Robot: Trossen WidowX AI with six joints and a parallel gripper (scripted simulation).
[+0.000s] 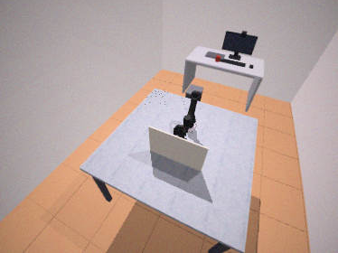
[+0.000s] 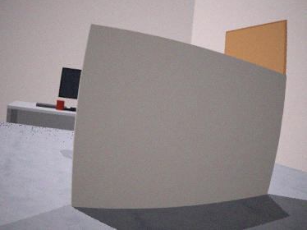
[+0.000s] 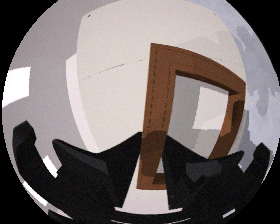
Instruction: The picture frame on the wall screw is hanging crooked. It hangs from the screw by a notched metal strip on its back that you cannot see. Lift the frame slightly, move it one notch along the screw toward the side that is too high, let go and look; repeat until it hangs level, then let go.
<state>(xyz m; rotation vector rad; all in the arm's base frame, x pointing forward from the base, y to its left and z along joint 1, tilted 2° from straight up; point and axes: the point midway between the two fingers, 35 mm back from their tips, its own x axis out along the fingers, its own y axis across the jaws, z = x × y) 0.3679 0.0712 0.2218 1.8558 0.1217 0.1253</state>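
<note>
Now: gripper tip 5 cm above the brown wooden picture frame and 2 cm to the right of it. From my gripper tip the other things lie so: wall panel 7 cm below, 1 cm ahead.
</note>
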